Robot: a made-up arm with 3 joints. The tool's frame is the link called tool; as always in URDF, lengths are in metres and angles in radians. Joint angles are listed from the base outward.
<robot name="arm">
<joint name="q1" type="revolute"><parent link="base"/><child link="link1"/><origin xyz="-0.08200 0.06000 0.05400"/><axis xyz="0 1 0"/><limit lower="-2.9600" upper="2.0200"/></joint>
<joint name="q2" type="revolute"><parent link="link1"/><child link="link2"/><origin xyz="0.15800 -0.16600 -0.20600"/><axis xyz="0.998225 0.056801 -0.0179"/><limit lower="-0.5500" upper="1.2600"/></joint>
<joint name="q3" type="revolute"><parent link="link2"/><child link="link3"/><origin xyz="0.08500 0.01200 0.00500"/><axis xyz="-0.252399 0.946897 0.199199"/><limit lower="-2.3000" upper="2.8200"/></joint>
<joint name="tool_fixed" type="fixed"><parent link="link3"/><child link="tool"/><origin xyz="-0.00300 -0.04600 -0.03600" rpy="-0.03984 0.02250 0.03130"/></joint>
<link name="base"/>
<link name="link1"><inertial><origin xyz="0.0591 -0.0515 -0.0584"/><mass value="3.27"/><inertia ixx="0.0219" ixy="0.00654" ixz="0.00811" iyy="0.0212" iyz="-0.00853" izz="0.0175"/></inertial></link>
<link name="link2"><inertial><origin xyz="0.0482 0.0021 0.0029"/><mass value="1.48"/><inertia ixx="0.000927" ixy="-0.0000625" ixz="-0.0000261" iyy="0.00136" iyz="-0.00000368" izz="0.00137"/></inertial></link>
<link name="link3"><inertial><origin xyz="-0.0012 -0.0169 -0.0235"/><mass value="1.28"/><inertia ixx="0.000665" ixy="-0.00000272" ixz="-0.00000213" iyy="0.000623" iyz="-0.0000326" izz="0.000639"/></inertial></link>
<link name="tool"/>
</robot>
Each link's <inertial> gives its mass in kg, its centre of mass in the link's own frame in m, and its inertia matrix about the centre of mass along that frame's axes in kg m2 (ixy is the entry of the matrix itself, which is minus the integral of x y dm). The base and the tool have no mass. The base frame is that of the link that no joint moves.
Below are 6 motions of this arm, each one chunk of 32 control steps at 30 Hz.
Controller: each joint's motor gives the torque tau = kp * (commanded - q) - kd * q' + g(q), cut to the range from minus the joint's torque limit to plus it. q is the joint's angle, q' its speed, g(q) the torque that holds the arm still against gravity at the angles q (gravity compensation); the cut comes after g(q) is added. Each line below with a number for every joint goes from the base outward.
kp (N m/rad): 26 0.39 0.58
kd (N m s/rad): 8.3 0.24 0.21
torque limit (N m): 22 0.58 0.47
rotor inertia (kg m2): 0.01 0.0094 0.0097
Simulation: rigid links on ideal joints. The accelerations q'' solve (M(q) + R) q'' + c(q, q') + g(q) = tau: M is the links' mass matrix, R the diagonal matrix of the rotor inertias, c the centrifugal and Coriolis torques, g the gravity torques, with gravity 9.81 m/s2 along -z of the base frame. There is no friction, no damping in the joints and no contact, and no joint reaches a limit. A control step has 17 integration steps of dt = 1/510 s. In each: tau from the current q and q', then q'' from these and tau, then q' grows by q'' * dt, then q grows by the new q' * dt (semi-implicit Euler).
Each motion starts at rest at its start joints. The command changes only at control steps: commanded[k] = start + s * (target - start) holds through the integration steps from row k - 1 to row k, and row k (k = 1, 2, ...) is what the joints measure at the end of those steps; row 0 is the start. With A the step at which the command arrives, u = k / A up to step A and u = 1 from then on. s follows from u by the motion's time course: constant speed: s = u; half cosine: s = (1 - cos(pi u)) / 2; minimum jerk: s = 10 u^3 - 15 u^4 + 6 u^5; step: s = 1 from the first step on.
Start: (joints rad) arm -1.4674 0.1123 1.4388
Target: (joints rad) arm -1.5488 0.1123 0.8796
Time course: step
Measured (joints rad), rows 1 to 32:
1: -1.4708 0.1130 1.4229
2: -1.4773 0.1137 1.3894
3: -1.4843 0.1139 1.3494
4: -1.4912 0.1139 1.3079
5: -1.4974 0.1137 1.2678
6: -1.5031 0.1134 1.2300
7: -1.5081 0.1132 1.1952
8: -1.5126 0.1130 1.1634
9: -1.5166 0.1129 1.1346
10: -1.5201 0.1127 1.1085
11: -1.5233 0.1126 1.0850
12: -1.5261 0.1126 1.0638
13: -1.5286 0.1125 1.0448
14: -1.5309 0.1124 1.0277
15: -1.5328 0.1124 1.0124
16: -1.5346 0.1124 0.9987
17: -1.5362 0.1124 0.9863
18: -1.5376 0.1123 0.9753
19: -1.5388 0.1123 0.9654
20: -1.5399 0.1123 0.9565
21: -1.5409 0.1123 0.9485
22: -1.5418 0.1123 0.9413
23: -1.5426 0.1123 0.9349
24: -1.5433 0.1123 0.9292
25: -1.5439 0.1123 0.9240
26: -1.5444 0.1123 0.9194
27: -1.5449 0.1123 0.9153
28: -1.5453 0.1123 0.9116
29: -1.5457 0.1123 0.9082
30: -1.5461 0.1123 0.9053
31: -1.5464 0.1123 0.9026
32: -1.5466 0.1123 0.9002

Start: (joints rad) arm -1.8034 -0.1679 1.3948
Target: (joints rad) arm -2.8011 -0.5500 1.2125
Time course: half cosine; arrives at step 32
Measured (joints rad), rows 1 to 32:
1: -1.8035 -0.1679 1.3947
2: -1.8040 -0.1678 1.3945
3: -1.8052 -0.1678 1.3939
4: -1.8075 -0.1678 1.3929
5: -1.8114 -0.1678 1.3915
6: -1.8171 -0.1681 1.3895
7: -1.8250 -0.1687 1.3869
8: -1.8351 -0.1697 1.3839
9: -1.8477 -0.1712 1.3804
10: -1.8628 -0.1732 1.3764
11: -1.8806 -0.1758 1.3720
12: -1.9011 -0.1791 1.3671
13: -1.9241 -0.1830 1.3619
14: -1.9497 -0.1877 1.3563
15: -1.9777 -0.1931 1.3504
16: -2.0079 -0.1993 1.3443
17: -2.0401 -0.2062 1.3379
18: -2.0742 -0.2138 1.3314
19: -2.1099 -0.2221 1.3247
20: -2.1469 -0.2310 1.3179
21: -2.1849 -0.2406 1.3112
22: -2.2236 -0.2507 1.3044
23: -2.2627 -0.2613 1.2978
24: -2.3018 -0.2724 1.2914
25: -2.3406 -0.2838 1.2852
26: -2.3788 -0.2955 1.2792
27: -2.4160 -0.3075 1.2736
28: -2.4520 -0.3195 1.2684
29: -2.4862 -0.3316 1.2636
30: -2.5186 -0.3436 1.2593
31: -2.5487 -0.3554 1.2556
32: -2.5763 -0.3670 1.2523

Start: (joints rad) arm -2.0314 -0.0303 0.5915
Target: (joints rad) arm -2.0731 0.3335 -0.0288
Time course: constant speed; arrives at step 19
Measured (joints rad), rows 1 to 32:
1: -2.0315 -0.0300 0.5907
2: -2.0317 -0.0290 0.5880
3: -2.0322 -0.0272 0.5831
4: -2.0328 -0.0246 0.5758
5: -2.0336 -0.0210 0.5661
6: -2.0346 -0.0166 0.5542
7: -2.0357 -0.0114 0.5402
8: -2.0369 -0.0053 0.5243
9: -2.0382 0.0014 0.5067
10: -2.0396 0.0089 0.4875
11: -2.0411 0.0171 0.4669
12: -2.0427 0.0259 0.4451
13: -2.0443 0.0353 0.4221
14: -2.0460 0.0452 0.3982
15: -2.0478 0.0557 0.3733
16: -2.0496 0.0667 0.3476
17: -2.0514 0.0782 0.3211
18: -2.0533 0.0901 0.2940
19: -2.0552 0.1024 0.2664
20: -2.0570 0.1148 0.2390
21: -2.0588 0.1269 0.2130
22: -2.0604 0.1386 0.1887
23: -2.0618 0.1497 0.1666
24: -2.0630 0.1602 0.1464
25: -2.0642 0.1702 0.1281
26: -2.0652 0.1796 0.1117
27: -2.0661 0.1884 0.0970
28: -2.0669 0.1968 0.0837
29: -2.0676 0.2047 0.0719
30: -2.0682 0.2121 0.0612
31: -2.0688 0.2191 0.0517
32: -2.0693 0.2257 0.0432

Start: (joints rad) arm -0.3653 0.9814 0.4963
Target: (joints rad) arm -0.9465 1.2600 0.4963
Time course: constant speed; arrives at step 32
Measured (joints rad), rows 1 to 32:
1: -0.3660 0.9816 0.4965
2: -0.3680 0.9821 0.4968
3: -0.3716 0.9830 0.4974
4: -0.3767 0.9843 0.4979
5: -0.3832 0.9860 0.4984
6: -0.3910 0.9880 0.4989
7: -0.4000 0.9905 0.4992
8: -0.4100 0.9933 0.4995
9: -0.4209 0.9964 0.4996
10: -0.4327 0.9998 0.4997
11: -0.4451 1.0036 0.4997
12: -0.4583 1.0076 0.4997
13: -0.4719 1.0118 0.4996
14: -0.4862 1.0164 0.4994
15: -0.5008 1.0211 0.4992
16: -0.5159 1.0261 0.4990
17: -0.5313 1.0313 0.4988
18: -0.5470 1.0366 0.4986
19: -0.5630 1.0422 0.4984
20: -0.5792 1.0480 0.4981
21: -0.5957 1.0539 0.4979
22: -0.6123 1.0600 0.4977
23: -0.6292 1.0662 0.4974
24: -0.6461 1.0725 0.4972
25: -0.6632 1.0790 0.4970
26: -0.6805 1.0856 0.4968
27: -0.6978 1.0924 0.4966
28: -0.7152 1.0992 0.4964
29: -0.7327 1.1062 0.4962
30: -0.7503 1.1132 0.4961
31: -0.7680 1.1204 0.4959
32: -0.7857 1.1276 0.4958

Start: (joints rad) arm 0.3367 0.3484 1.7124
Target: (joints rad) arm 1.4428 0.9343 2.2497
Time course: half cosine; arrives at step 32
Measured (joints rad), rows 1 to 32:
1: 0.3368 0.3484 1.7125
2: 0.3373 0.3483 1.7129
3: 0.3387 0.3482 1.7139
4: 0.3413 0.3481 1.7156
5: 0.3456 0.3483 1.7184
6: 0.3519 0.3487 1.7223
7: 0.3606 0.3496 1.7274
8: 0.3718 0.3512 1.7338
9: 0.3857 0.3535 1.7414
10: 0.4025 0.3567 1.7503
11: 0.4222 0.3610 1.7605
12: 0.4449 0.3663 1.7720
13: 0.4704 0.3729 1.7846
14: 0.4987 0.3806 1.7984
15: 0.5297 0.3897 1.8132
16: 0.5632 0.4000 1.8291
17: 0.5990 0.4116 1.8458
18: 0.6367 0.4245 1.8632
19: 0.6763 0.4385 1.8813
20: 0.7173 0.4537 1.9000
21: 0.7594 0.4700 1.9190
22: 0.8022 0.4872 1.9382
23: 0.8455 0.5052 1.9575
24: 0.8889 0.5239 1.9768
25: 0.9319 0.5432 1.9958
26: 0.9742 0.5630 2.0144
27: 1.0155 0.5829 2.0324
28: 1.0553 0.6030 2.0498
29: 1.0933 0.6231 2.0663
30: 1.1292 0.6429 2.0817
31: 1.1626 0.6623 2.0960
32: 1.1933 0.6812 2.1090

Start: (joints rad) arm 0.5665 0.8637 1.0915
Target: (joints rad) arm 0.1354 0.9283 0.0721
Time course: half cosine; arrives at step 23
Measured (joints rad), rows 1 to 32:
1: 0.5664 0.8637 1.0914
2: 0.5660 0.8638 1.0907
3: 0.5650 0.8640 1.0889
4: 0.5631 0.8644 1.0853
5: 0.5600 0.8649 1.0792
6: 0.5553 0.8657 1.0702
7: 0.5490 0.8666 1.0578
8: 0.5410 0.8677 1.0416
9: 0.5311 0.8690 1.0214
10: 0.5194 0.8704 0.9972
11: 0.5059 0.8719 0.9690
12: 0.4906 0.8736 0.9369
13: 0.4739 0.8754 0.9011
14: 0.4558 0.8772 0.8621
15: 0.4366 0.8791 0.8202
16: 0.4165 0.8811 0.7761
17: 0.3959 0.8831 0.7301
18: 0.3750 0.8851 0.6831
19: 0.3542 0.8872 0.6356
20: 0.3338 0.8892 0.5884
21: 0.3140 0.8912 0.5421
22: 0.2953 0.8932 0.4976
23: 0.2780 0.8951 0.4554
24: 0.2622 0.8970 0.4162
25: 0.2480 0.8988 0.3803
26: 0.2353 0.9006 0.3476
27: 0.2240 0.9023 0.3181
28: 0.2139 0.9039 0.2915
29: 0.2050 0.9054 0.2677
30: 0.1971 0.9069 0.2464
31: 0.1900 0.9082 0.2274
32: 0.1838 0.9095 0.2104

